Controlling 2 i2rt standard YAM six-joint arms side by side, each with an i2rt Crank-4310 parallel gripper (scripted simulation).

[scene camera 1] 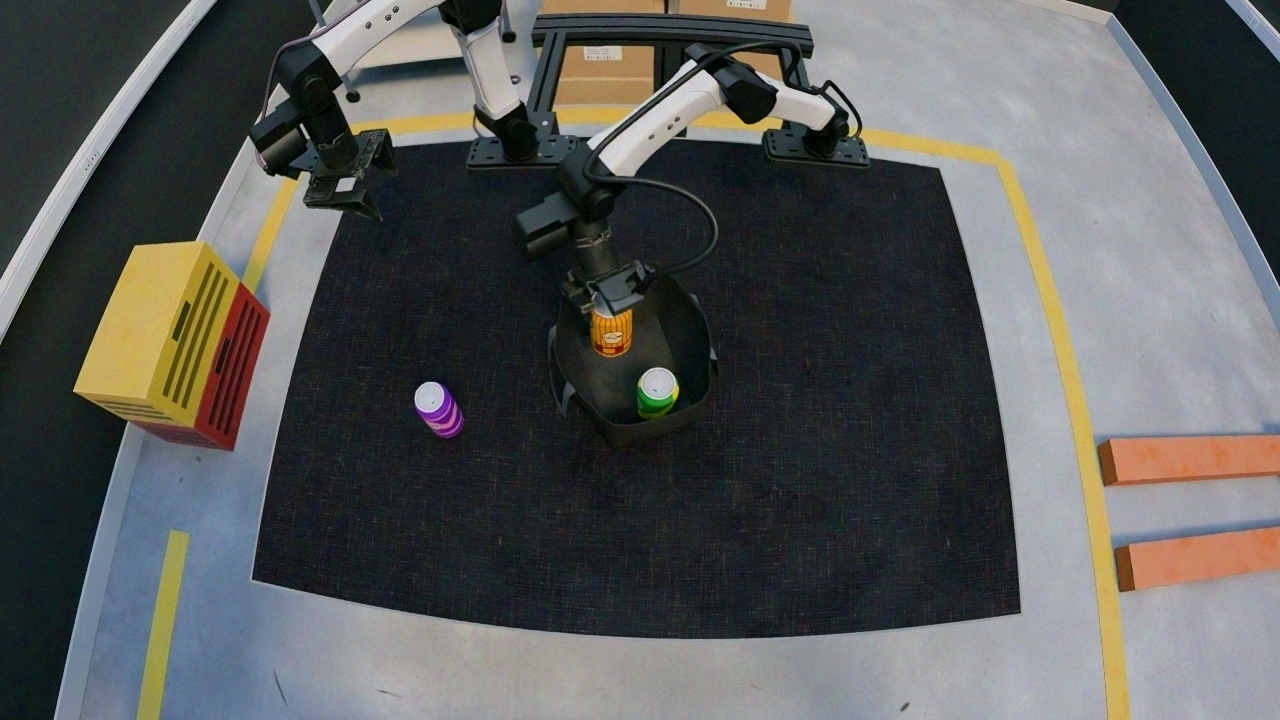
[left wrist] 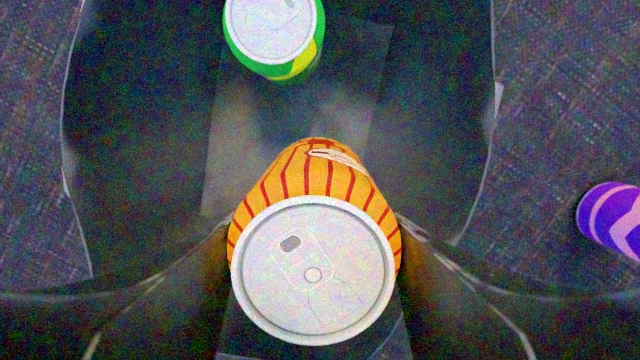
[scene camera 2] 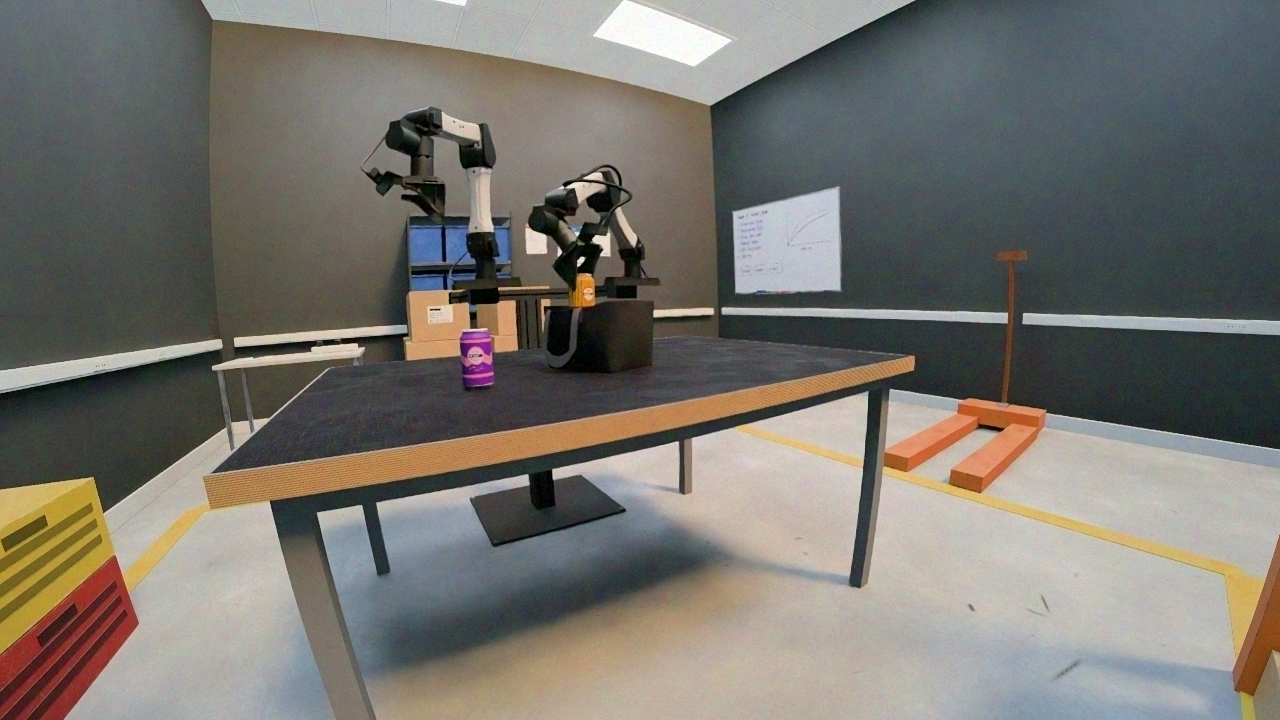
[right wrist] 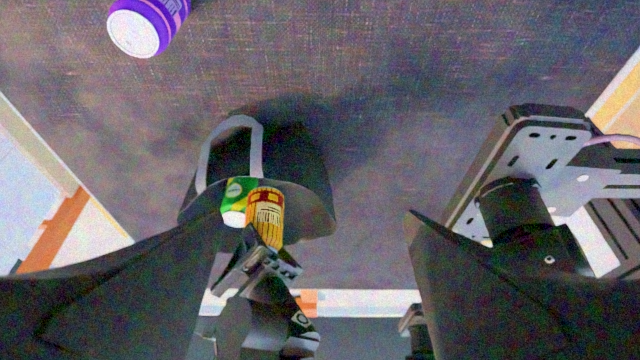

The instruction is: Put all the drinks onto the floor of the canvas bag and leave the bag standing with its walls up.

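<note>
My left gripper [scene camera 2: 583, 290] is there to see, and it also shows in the left wrist view [left wrist: 315, 218] and the right wrist view [right wrist: 260, 232]. I can see my right gripper [scene camera 1: 387, 197] as well. There's a purple can [scene camera 2: 475, 345], and there's an orange can [scene camera 1: 611, 336] that the right wrist view [right wrist: 265, 206] shows too. I'm also seeing a dark canvas bag [scene camera 2: 611, 336], and the bag is in the right wrist view [right wrist: 287, 155] as well.
</note>
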